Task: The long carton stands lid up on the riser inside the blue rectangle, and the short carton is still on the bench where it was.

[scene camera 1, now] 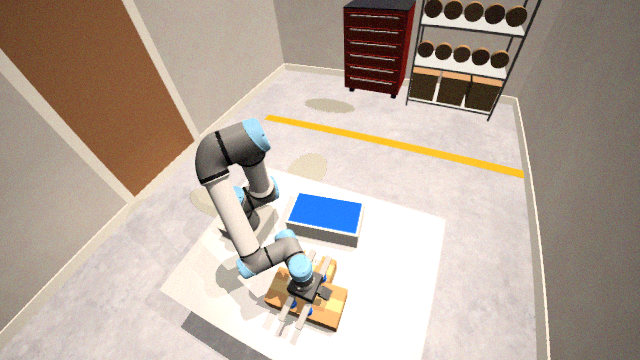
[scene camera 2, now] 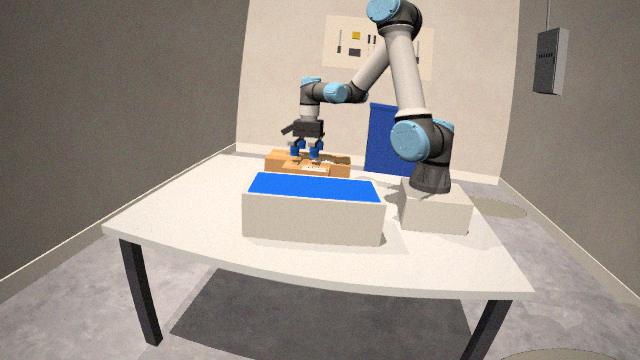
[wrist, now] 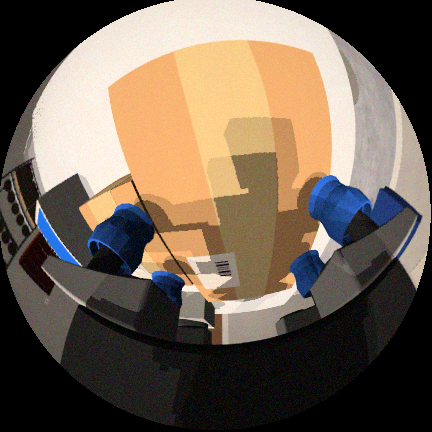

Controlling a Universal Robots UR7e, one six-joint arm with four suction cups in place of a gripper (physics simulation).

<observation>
The suction head [wrist: 126,232] carries nothing. The cup is 8 cm from the middle of a long carton [scene camera 1: 327,314], above it. A riser [scene camera 2: 301,208] and a short carton [wrist: 100,206] rest on the table.
The long carton also shows in scene camera 2 [scene camera 2: 340,166] and in the wrist view [wrist: 224,140]. The riser also shows in scene camera 1 [scene camera 1: 334,220] and in the wrist view [wrist: 57,215].
</observation>
